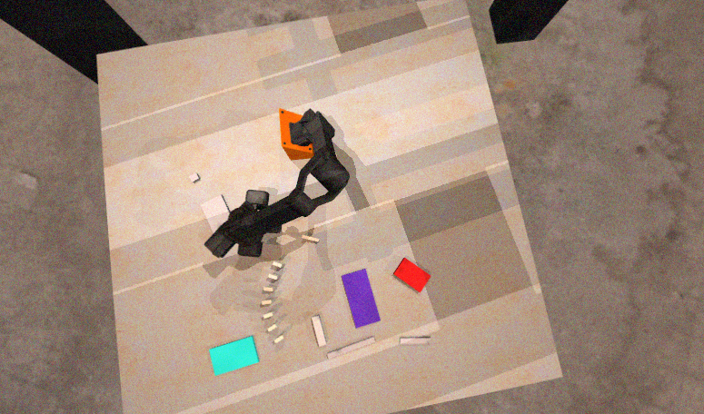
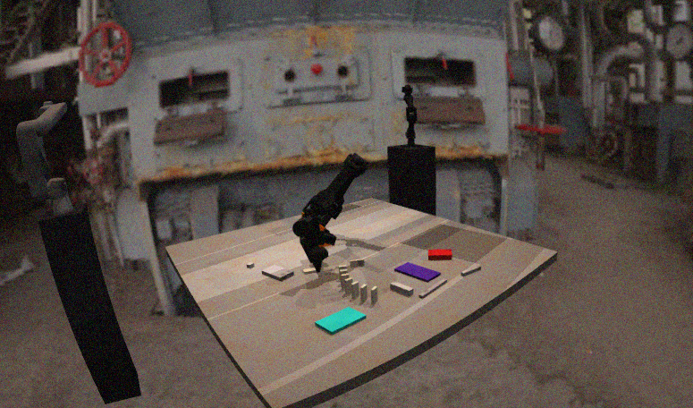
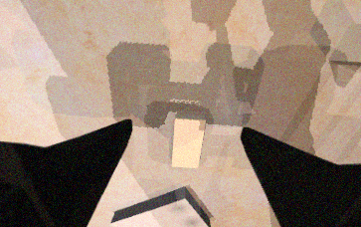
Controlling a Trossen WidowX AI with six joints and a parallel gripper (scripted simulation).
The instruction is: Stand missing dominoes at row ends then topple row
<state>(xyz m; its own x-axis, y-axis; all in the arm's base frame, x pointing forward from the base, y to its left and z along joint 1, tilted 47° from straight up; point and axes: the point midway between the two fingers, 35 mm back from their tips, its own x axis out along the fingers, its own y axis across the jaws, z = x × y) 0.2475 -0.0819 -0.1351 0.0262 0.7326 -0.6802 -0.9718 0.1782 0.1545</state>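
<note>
Right now my gripper tip is 130 mm to the left of the grey slab, 50 mm past it and 10 mm above it. The rest, counted from my gripper tip: teal tile: 370 mm ahead, 120 mm to the right, 10 mm below; then purple tile: 270 mm to the left, 260 mm ahead, 10 mm below; then small cube: 200 mm to the right, 180 mm behind, 10 mm below.
</note>
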